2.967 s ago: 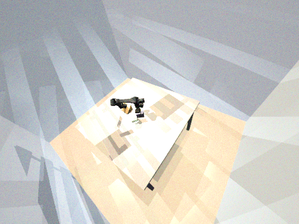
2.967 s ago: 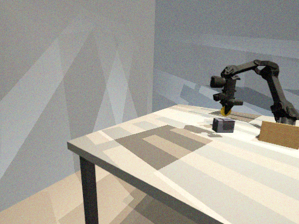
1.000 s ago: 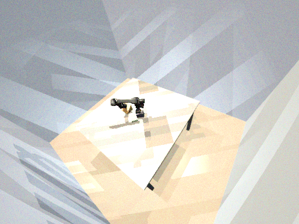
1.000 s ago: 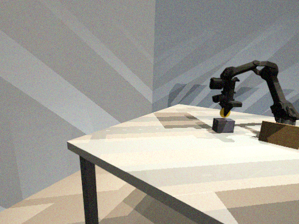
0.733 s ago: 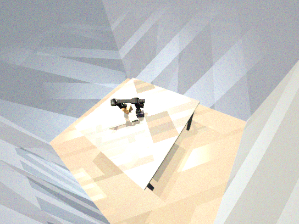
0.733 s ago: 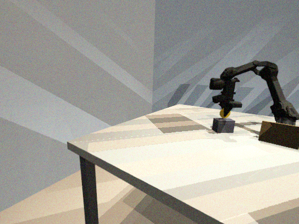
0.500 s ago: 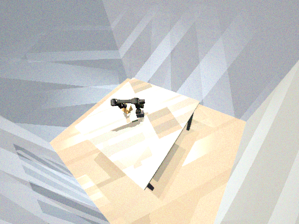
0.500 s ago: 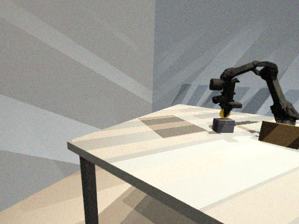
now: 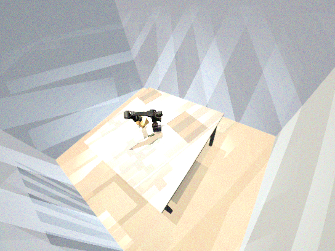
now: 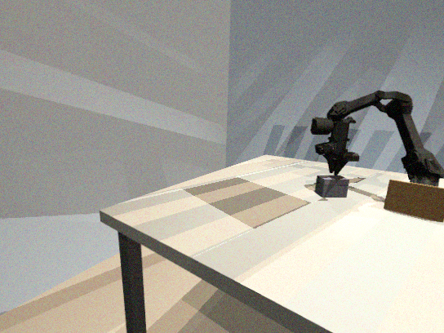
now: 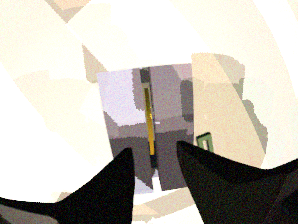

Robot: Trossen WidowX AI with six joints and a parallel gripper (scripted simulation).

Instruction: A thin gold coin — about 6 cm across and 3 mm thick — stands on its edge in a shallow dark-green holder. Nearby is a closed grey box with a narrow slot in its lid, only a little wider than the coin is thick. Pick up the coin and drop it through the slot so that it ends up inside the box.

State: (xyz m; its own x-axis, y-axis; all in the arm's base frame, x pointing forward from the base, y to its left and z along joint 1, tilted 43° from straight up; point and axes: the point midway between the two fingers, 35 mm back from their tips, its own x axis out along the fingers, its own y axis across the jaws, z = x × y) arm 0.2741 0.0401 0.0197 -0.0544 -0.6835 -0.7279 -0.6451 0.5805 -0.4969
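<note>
The gold coin lies 4 cm below my gripper tip.
</note>
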